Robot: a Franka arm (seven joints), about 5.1 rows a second.
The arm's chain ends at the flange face. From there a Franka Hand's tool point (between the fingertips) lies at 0.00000 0.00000 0.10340 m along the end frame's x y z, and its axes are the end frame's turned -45 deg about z.
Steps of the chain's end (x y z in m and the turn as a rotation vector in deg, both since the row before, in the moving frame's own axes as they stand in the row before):
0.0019 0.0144 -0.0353 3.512 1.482 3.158
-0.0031 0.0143 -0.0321 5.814 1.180 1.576
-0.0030 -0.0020 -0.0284 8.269 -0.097 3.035
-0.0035 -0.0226 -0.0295 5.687 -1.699 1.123
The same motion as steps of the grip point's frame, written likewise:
-0.0024 0.0091 -0.0355 1.435 3.531 3.158
-0.0033 0.0021 -0.0327 3.277 4.946 1.576
0.0100 -0.0139 -0.0295 5.916 5.778 3.035
0.0187 -0.0278 -0.0301 5.223 2.820 1.123

